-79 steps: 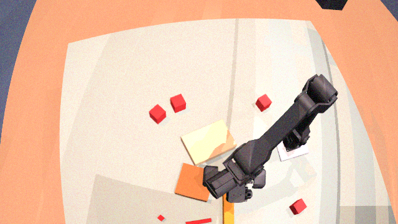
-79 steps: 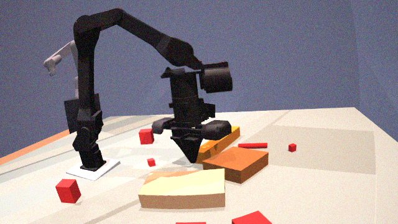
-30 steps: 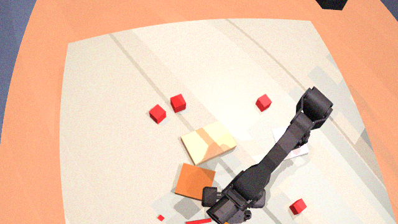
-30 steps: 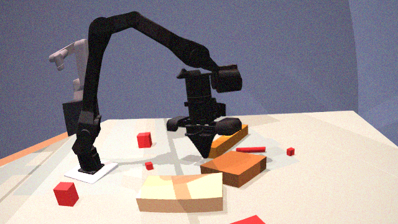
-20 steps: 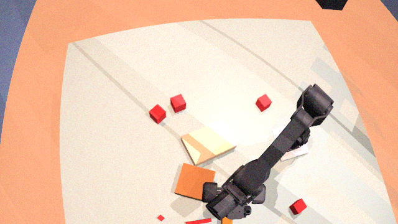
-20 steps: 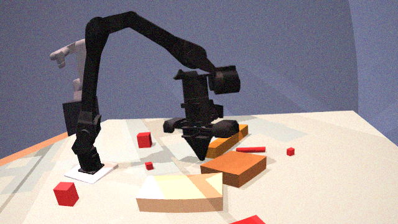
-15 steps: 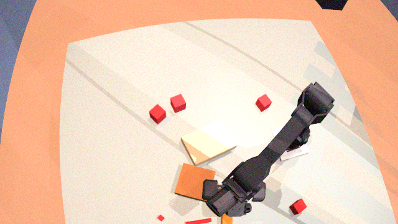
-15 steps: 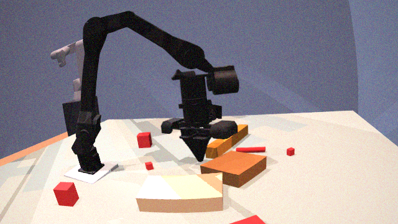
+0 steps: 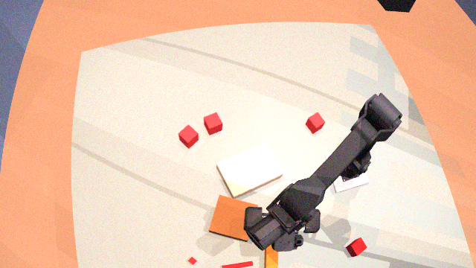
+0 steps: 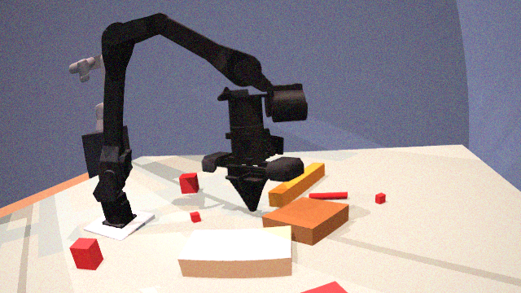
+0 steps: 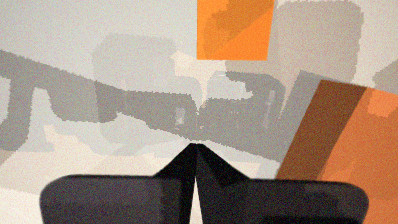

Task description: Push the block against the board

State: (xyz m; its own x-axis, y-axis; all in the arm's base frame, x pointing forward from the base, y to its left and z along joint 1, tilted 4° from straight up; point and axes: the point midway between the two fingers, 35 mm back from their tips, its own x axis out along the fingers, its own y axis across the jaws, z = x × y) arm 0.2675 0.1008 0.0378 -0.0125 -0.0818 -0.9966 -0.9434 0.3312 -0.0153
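Now: gripper tip 110 mm short of the square block and 50 mm to the left of it. The rest, counted from my gripper tip: red rod (130 mm ahead, 80 mm to the left, 10 mm below); orange-yellow bar (60 mm ahead, 150 mm to the left).
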